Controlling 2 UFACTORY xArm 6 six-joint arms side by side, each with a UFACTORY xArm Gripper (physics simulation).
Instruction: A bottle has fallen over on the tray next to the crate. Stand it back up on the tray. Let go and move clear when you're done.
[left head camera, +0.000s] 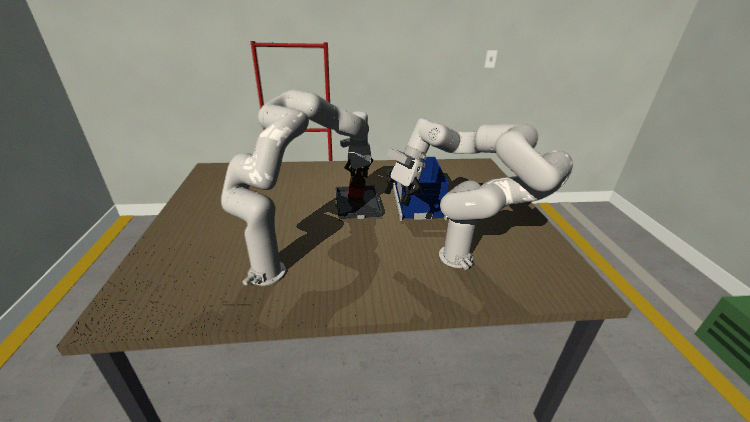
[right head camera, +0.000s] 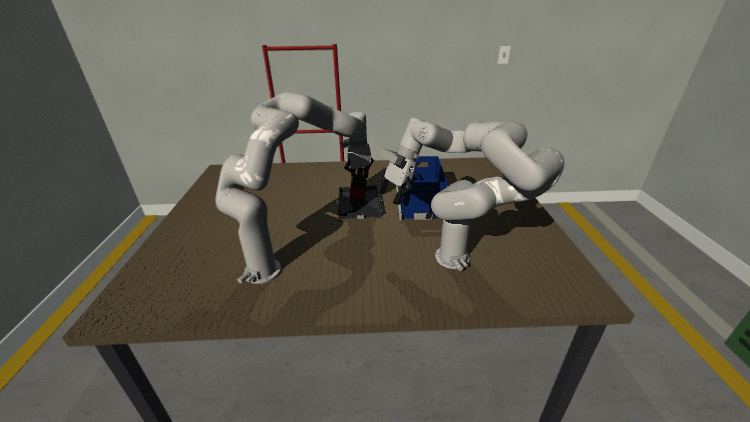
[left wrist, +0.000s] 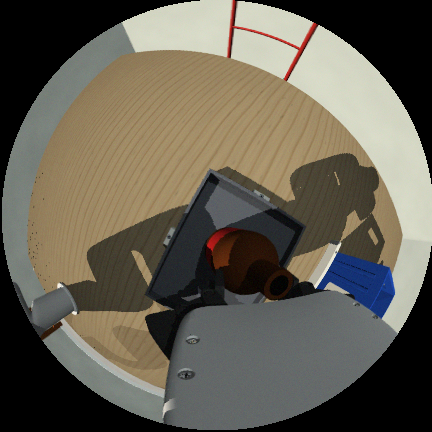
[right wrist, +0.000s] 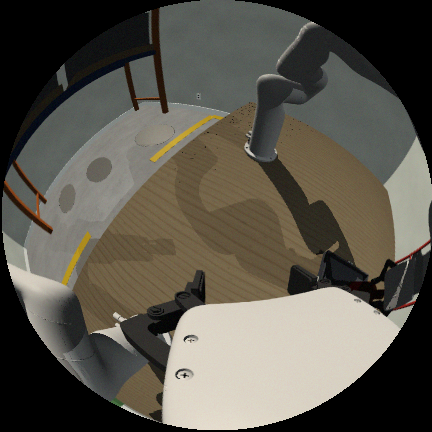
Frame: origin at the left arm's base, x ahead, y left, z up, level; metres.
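Where they show: left gripper, fingertip midpoint: (left head camera: 359, 178) (right head camera: 360, 178) (left wrist: 248, 281); right gripper, fingertip midpoint: (left head camera: 394, 198) (right head camera: 388, 198) (right wrist: 249, 282); left arm's base, origin of the base link: (left head camera: 267, 273) (right head camera: 263, 271) (left wrist: 67, 298) (right wrist: 260, 150); right arm's base, origin of the base link: (left head camera: 455, 257) (right head camera: 452, 257).
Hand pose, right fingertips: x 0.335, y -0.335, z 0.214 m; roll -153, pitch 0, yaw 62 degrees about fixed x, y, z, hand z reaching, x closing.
Things, the pixels of their centre, and the offset from my right fingertips. Level surfaces: height alone.
- dark brown bottle with a red label, body centre: (left wrist: 242, 260) (right wrist: 363, 293) (left head camera: 357, 183) (right head camera: 358, 183) dy +0.279, dx +0.265, dz -0.128 m
- dark grey tray, body centre: (left wrist: 223, 265) (right wrist: 342, 293) (left head camera: 357, 200) (right head camera: 359, 200) dy +0.262, dx +0.235, dz -0.201 m
- blue crate, body centre: (left wrist: 333, 327) (right head camera: 420, 186) (left head camera: 419, 186) dy +0.011, dx +0.367, dz -0.126 m
- wooden table, its level: dz -0.214 m
A dark brown bottle with a red label (left head camera: 356, 192) (right head camera: 358, 192) (left wrist: 245, 257) (right wrist: 361, 287) is upright, its base within the outline of the dark grey tray (left head camera: 341, 205) (right head camera: 344, 207) (left wrist: 187, 262) (right wrist: 345, 270). Whether its base touches the tray floor I cannot tell. My left gripper (left head camera: 358, 174) (right head camera: 358, 174) (left wrist: 248, 281) points down and is shut on the bottle around its upper part; its far finger is mostly hidden. My right gripper (left head camera: 399, 191) (right head camera: 393, 191) (right wrist: 249, 282) is open and empty, to the right of the tray near the crate.
A blue crate (left head camera: 419, 204) (right head camera: 416, 207) (left wrist: 352, 267) stands to the right of the tray, behind my right gripper. My right arm reaches over the crate's side. A red frame (left head camera: 327, 78) (right head camera: 337, 78) (left wrist: 292, 67) stands behind the wooden table (left head camera: 314, 251) (right head camera: 314, 251).
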